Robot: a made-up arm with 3 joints. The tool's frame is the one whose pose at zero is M.
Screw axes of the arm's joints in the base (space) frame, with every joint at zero. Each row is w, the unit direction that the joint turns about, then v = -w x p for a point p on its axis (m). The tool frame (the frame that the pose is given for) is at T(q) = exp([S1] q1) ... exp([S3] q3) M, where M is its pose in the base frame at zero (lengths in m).
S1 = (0, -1, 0, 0.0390, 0.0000, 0.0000)
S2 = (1, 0, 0, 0.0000, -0.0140, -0.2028)
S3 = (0, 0, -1, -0.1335, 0.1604, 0.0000)
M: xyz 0.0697 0.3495 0.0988 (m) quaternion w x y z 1 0 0 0
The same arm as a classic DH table. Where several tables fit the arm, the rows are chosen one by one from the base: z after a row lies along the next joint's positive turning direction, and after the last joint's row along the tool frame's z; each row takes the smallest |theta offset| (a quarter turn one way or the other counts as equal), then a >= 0, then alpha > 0; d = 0 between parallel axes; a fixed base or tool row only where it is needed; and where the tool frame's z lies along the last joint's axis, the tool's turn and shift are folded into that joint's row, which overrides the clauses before.
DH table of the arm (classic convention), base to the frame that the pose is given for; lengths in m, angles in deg. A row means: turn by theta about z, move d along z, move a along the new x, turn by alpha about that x. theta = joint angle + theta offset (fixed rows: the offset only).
base (fixed): d 0.039, theta offset 0, a 0, alpha 90
joint 1: d -0.2028, theta offset -90, a 0.053, alpha -90
joint 2: d 0.1604, theta offset -90, a 0.0693, alpha -90
joint 3: d 0, theta offset -22.78, a -0.2343, alpha 180
tool (fixed): d 0.1128, theta offset 67.22, a 0, alpha 0

